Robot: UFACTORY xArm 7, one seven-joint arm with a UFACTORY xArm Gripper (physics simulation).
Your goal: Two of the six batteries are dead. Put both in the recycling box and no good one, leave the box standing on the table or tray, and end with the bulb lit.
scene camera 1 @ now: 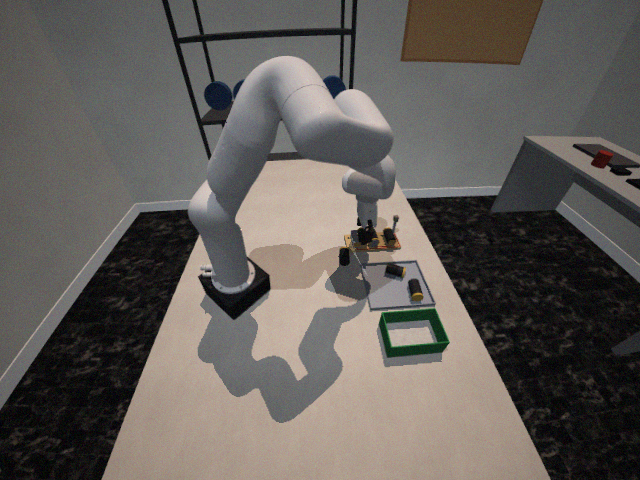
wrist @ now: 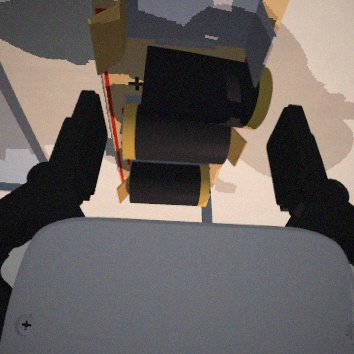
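Where they show: gripper, fingertip midpoint: (scene camera 1: 364,233) (wrist: 190,117); arm's base, origin of the base link: (scene camera 1: 233,275).
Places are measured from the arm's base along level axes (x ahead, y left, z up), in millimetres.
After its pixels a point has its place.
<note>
A wooden battery board (scene camera 1: 382,246) @(x 503, y 142, z -75 mm) (wrist: 118,79) @(x 449, y 143, z -76 mm) stands beyond the tray. The wrist view shows three dark batteries in it, side by side: a near one (wrist: 197,87) @(x 426, y 186, z -46 mm), a middle one (wrist: 182,140) @(x 463, y 182, z -44 mm) and a far one (wrist: 165,183) @(x 523, y 174, z -49 mm). My gripper (scene camera 1: 367,233) @(x 440, y 184, z -39 mm) (wrist: 190,117) @(x 440, y 184, z -39 mm) is open and empty, low over the board, its fingers apart on either side of the battery row. One battery (scene camera 1: 344,256) @(x 350, y 88, z -52 mm) stands on the table left of the board. Two batteries (scene camera 1: 395,270) @(x 504, y 6, z -54 mm) (scene camera 1: 415,289) @(x 539, y -78, z -50 mm) lie on the grey tray (scene camera 1: 400,308) @(x 485, y -116, z -79 mm). The green recycling box (scene camera 1: 416,350) @(x 475, y -258, z -55 mm) stands upright and empty. Whether the bulb is lit cannot be told.
A thin post (scene camera 1: 395,223) @(x 565, y 207, z -24 mm) (wrist: 207,214) @(x 562, y 212, z -41 mm) rises at the board's right end in the scene view. The tray lies between the board and the green box, near the table's right edge. The arm's black base (scene camera 1: 235,302) @(x 14, y -88, z -11 mm) stands on the left of the table.
</note>
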